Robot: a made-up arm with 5 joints.
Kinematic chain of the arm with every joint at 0, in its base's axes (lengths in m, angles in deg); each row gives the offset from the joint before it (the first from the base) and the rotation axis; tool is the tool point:
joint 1: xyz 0 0 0.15 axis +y
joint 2: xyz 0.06 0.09 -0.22 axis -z
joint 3: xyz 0.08 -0.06 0 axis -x
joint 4: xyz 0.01 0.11 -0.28 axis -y
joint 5: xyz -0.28 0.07 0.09 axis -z
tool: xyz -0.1 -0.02 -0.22
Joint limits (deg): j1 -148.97..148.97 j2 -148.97..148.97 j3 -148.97..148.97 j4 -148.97..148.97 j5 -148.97..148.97
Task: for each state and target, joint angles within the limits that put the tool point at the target. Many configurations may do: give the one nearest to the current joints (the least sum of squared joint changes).
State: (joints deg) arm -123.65 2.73 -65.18 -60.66 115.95
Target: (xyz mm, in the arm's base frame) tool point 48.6 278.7 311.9
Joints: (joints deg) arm -116.51 32.42 -34.24 -88.02 131.72
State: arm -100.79 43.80 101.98 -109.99 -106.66
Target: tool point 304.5 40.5 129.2
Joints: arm -93.69 52.74 98.68 -94.48 -105.66
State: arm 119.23 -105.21 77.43 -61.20 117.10
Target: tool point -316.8 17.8 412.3
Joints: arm 118.01 -101.84 39.38 -89.71 103.87
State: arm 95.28 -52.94 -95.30 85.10 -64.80
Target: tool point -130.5 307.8 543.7
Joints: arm 77.44 -74.41 -99.77 64.38 -74.30
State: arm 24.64 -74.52 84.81 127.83 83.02
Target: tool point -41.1 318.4 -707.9
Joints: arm 44.51 -73.86 70.74 120.38 80.87
